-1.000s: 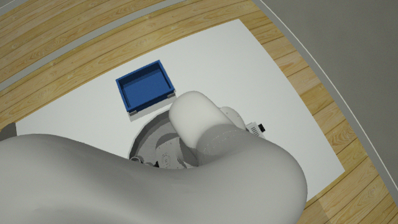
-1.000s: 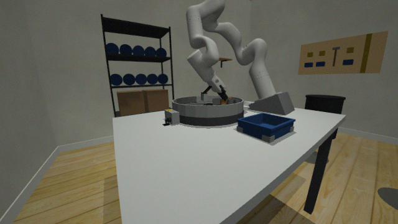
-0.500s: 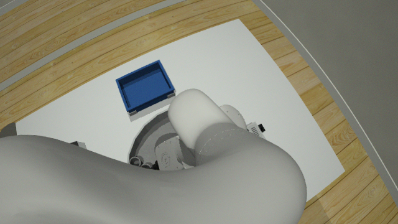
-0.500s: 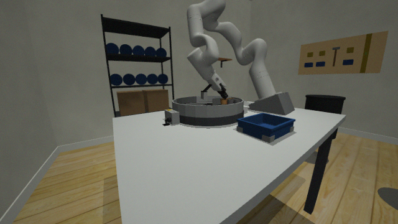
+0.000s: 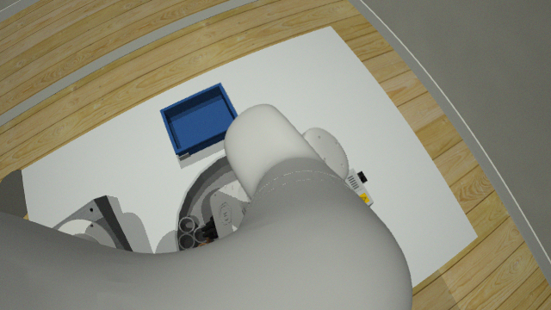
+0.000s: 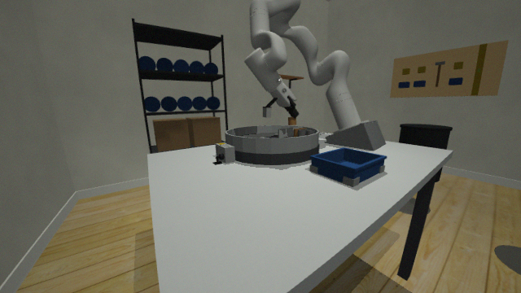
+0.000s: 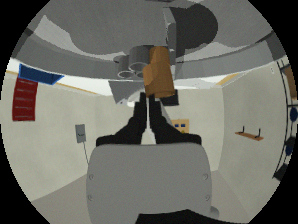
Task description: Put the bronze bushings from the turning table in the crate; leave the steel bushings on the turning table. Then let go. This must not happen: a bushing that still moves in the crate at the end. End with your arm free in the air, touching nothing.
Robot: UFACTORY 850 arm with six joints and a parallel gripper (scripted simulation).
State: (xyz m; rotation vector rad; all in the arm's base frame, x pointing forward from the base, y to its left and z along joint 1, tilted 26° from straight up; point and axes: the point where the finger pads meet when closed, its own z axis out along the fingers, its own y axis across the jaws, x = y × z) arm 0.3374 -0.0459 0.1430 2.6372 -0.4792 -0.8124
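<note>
The blue crate is 320 mm to the left of my hand, 150 mm below it and 80 mm ahead of it. Also, from my hand: grey turning table: 120 mm below, 100 mm ahead, 40 mm to the right.
</note>
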